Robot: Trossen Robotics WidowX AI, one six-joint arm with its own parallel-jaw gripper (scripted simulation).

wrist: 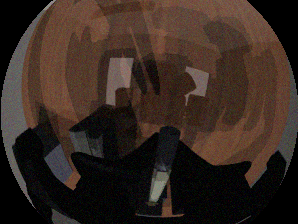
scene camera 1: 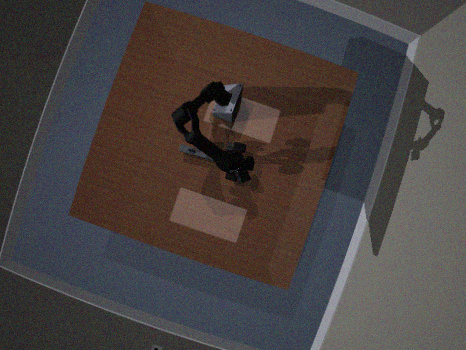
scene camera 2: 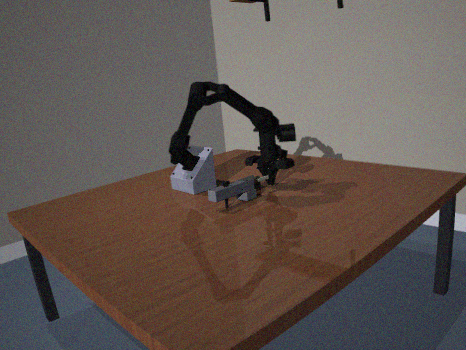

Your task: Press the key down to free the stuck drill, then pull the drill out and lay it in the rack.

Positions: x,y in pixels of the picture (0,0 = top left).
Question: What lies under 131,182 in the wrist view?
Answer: The gripper.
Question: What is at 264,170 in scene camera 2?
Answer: The gripper.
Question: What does the gripper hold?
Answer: A drill.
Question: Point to a drill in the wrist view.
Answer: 168,138
